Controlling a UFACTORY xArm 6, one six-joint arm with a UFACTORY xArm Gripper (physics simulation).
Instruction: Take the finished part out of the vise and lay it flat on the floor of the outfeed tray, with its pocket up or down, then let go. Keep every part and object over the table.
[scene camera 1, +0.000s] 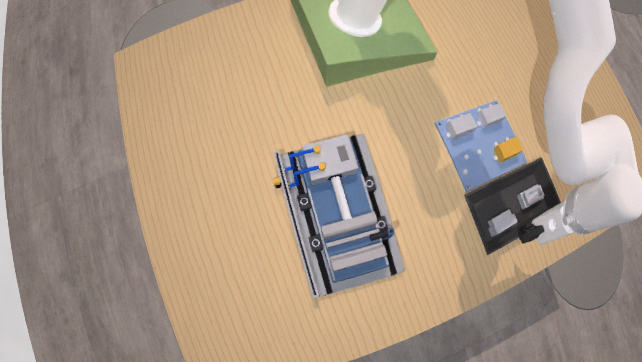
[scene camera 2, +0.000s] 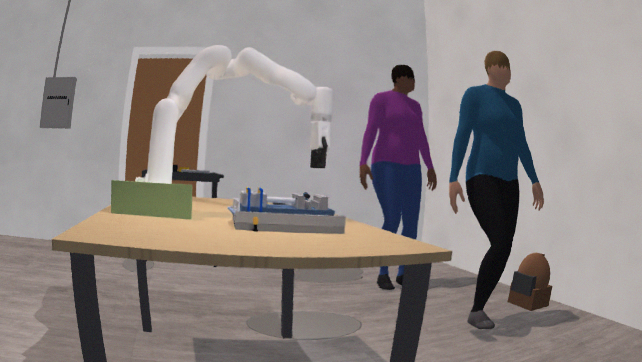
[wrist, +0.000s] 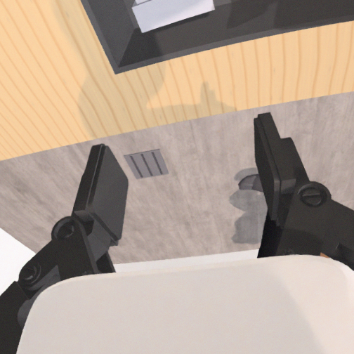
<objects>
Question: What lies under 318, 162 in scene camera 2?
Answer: The gripper.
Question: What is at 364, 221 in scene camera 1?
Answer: A grey vise jaw.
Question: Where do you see the gripper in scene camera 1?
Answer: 535, 227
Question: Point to the gripper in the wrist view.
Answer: At 183, 149
</objects>
